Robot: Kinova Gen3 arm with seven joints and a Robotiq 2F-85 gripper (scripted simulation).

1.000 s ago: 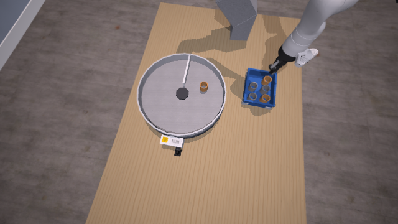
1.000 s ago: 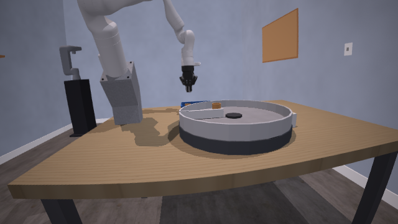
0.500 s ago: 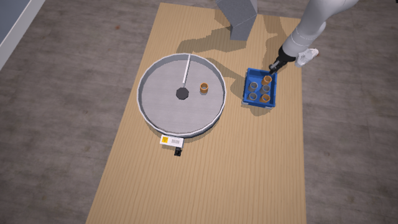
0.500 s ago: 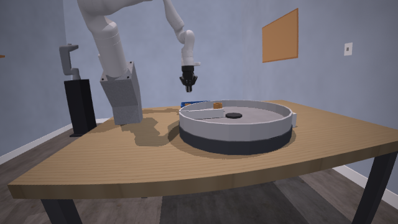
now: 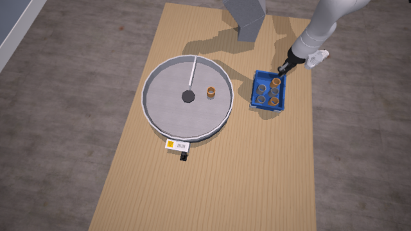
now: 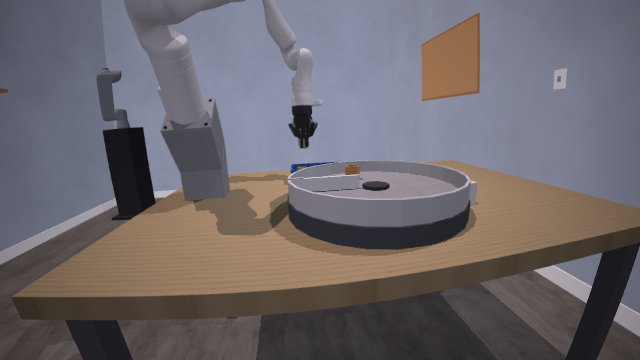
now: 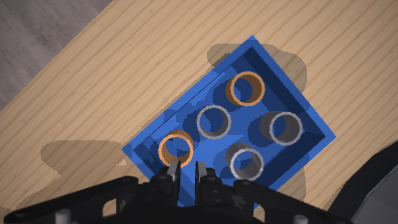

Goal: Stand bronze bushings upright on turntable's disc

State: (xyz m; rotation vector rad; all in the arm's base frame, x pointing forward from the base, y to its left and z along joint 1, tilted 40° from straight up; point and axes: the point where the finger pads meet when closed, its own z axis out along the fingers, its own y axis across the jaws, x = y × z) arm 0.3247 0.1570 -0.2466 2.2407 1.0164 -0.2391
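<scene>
The blue crate lies 110 mm below my hand, 40 mm ahead of it and 20 mm to the right of it. Round my hand: turntable disc (400 mm to the right, 160 mm ahead, 80 mm below).
</scene>
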